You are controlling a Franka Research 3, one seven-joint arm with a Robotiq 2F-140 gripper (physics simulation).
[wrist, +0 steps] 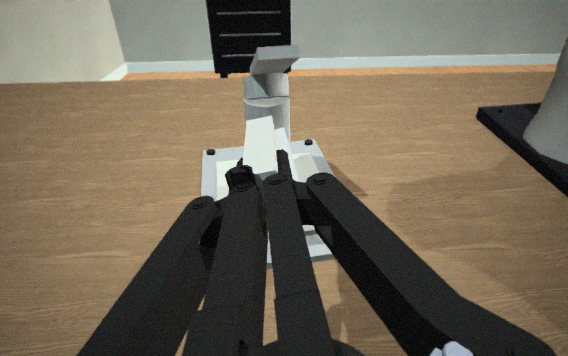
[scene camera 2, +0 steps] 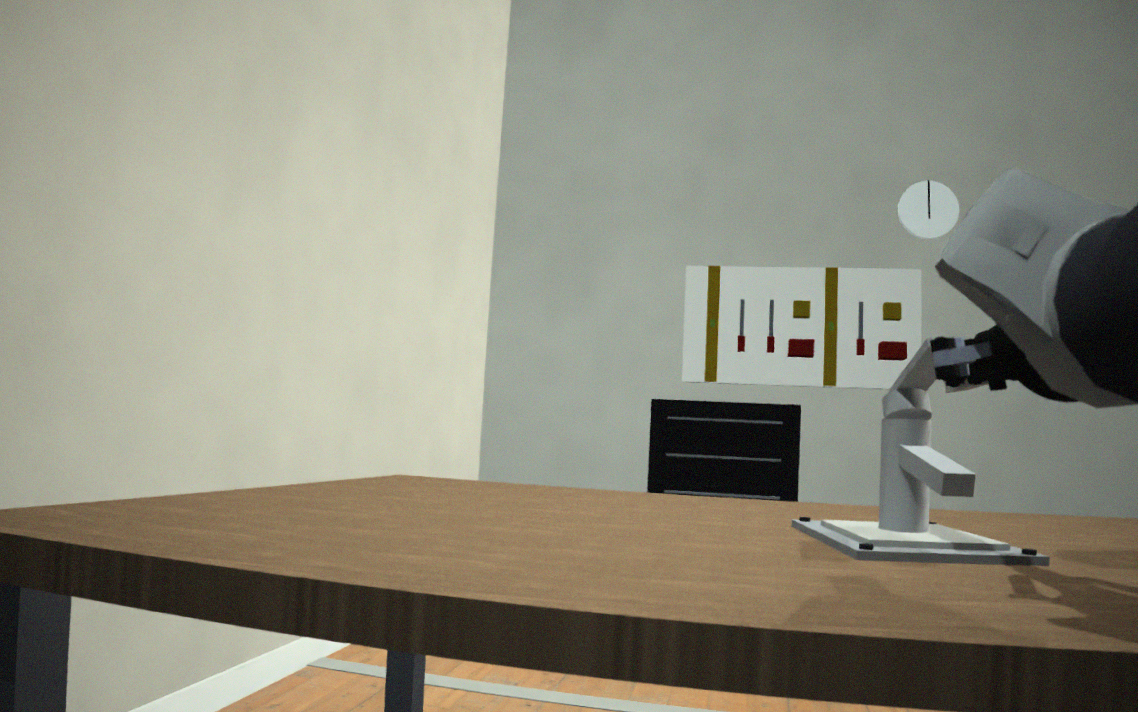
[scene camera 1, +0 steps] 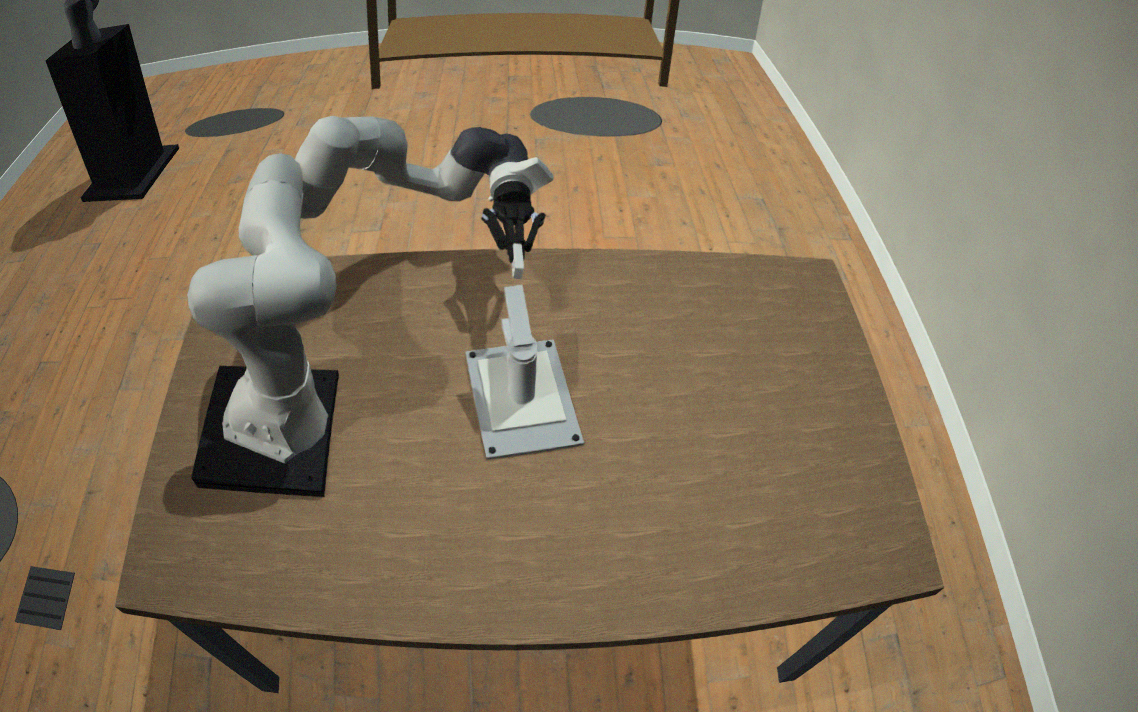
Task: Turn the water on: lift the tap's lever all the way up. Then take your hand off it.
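Observation:
A grey tap stands upright on a plate. Its lever is tilted steeply upward at the top of the column. Its spout sticks out lower down. My gripper is shut and empty, its pale fingertips together. In scene camera 1 a small gap shows between the fingertips and the lever's end. In scene camera 2 they overlap the lever's raised end, so that view does not show the gap.
The tap's plate lies on the wooden table. The arm's black base stands on the same table, to the left in scene camera 1. A black drawer cabinet is beyond the table.

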